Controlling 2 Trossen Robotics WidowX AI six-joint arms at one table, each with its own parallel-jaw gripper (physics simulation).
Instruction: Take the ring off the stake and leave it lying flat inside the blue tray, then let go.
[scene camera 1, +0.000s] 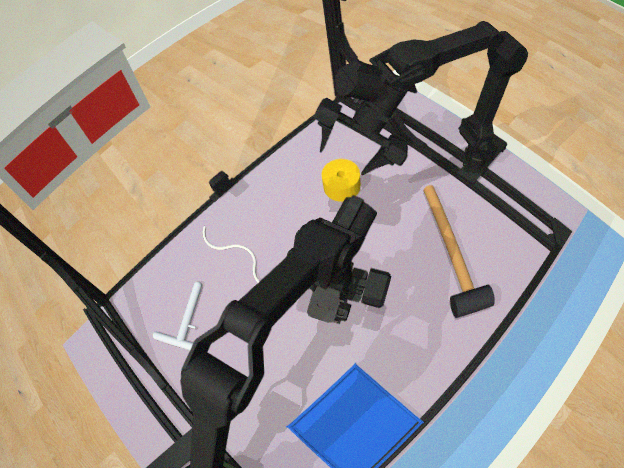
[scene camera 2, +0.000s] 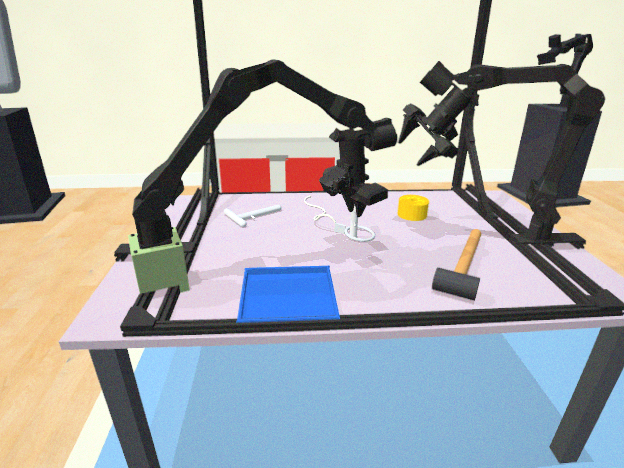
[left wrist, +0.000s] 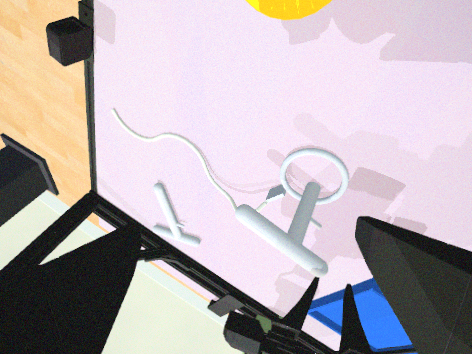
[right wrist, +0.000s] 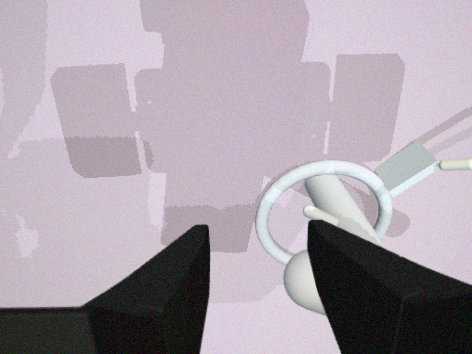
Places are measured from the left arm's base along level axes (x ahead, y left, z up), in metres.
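Pixels of known places: left gripper, fingertip midpoint: (scene camera 1: 341, 162) (scene camera 2: 407, 154) (left wrist: 249, 230); right gripper, fingertip midpoint: (scene camera 2: 355, 214) (left wrist: 333, 280) (right wrist: 258, 236); left arm's base at its link origin: (scene camera 1: 475, 159) (scene camera 2: 538, 237); right arm's base at its link origin: (scene camera 2: 154, 239).
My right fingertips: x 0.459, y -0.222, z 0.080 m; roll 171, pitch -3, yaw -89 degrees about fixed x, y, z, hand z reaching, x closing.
For each thing: its middle in the pictures, then the offset to it from my right fingertips.
- pale ring at the middle of its body: (right wrist: 343, 207) (left wrist: 302, 182) (scene camera 2: 354, 232) dx -0.051, dy -0.066, dz -0.089 m
- upright white stake at the middle of its body: (right wrist: 350, 212) (left wrist: 301, 194) (scene camera 2: 353, 227) dx -0.044, dy -0.063, dz -0.073 m
- blue tray at the middle of its body: (scene camera 1: 355, 426) (scene camera 2: 288, 294) (left wrist: 375, 324) dx +0.247, dy +0.113, dz -0.088 m
- yellow cylinder at the middle of its body: (scene camera 1: 341, 180) (scene camera 2: 413, 207) dx -0.292, dy -0.093, dz -0.074 m
- mallet at the middle of its body: (scene camera 1: 452, 246) (scene camera 2: 466, 257) dx -0.193, dy +0.201, dz -0.079 m
- second white T-shaped piece at the middle of its body: (left wrist: 165, 212) (scene camera 1: 185, 312) (scene camera 2: 256, 212) dx +0.131, dy -0.328, dz -0.089 m
A pale ring (scene camera 2: 373, 234) (left wrist: 314, 151) (right wrist: 332, 167) with a grey tag and cord lies low around the foot of the upright white stake (scene camera 2: 354, 226) (left wrist: 304, 215) (right wrist: 327, 192), which has a crossbar on top and a small side peg. The blue tray (scene camera 1: 372, 428) (scene camera 2: 287, 294) (left wrist: 377, 320) holds no ring. My right gripper (scene camera 2: 353, 210) (left wrist: 333, 280) (right wrist: 258, 236) is partly open and empty, pointing down by the stake's top; one finger hides part of the crossbar. My left gripper (scene camera 1: 342, 162) (scene camera 2: 409, 153) (left wrist: 249, 230) is wide open and empty, high near the yellow cylinder. The right arm hides the stake in scene camera 1.
The yellow cylinder (scene camera 1: 341, 183) (scene camera 2: 413, 208) (left wrist: 287, 7) stands behind the stake in scene camera 2. A mallet (scene camera 1: 451, 241) (scene camera 2: 456, 283) lies at the right. A second white T-shaped piece (scene camera 1: 189, 312) (scene camera 2: 259, 211) (left wrist: 169, 210) lies at the left. Black rails edge the table.
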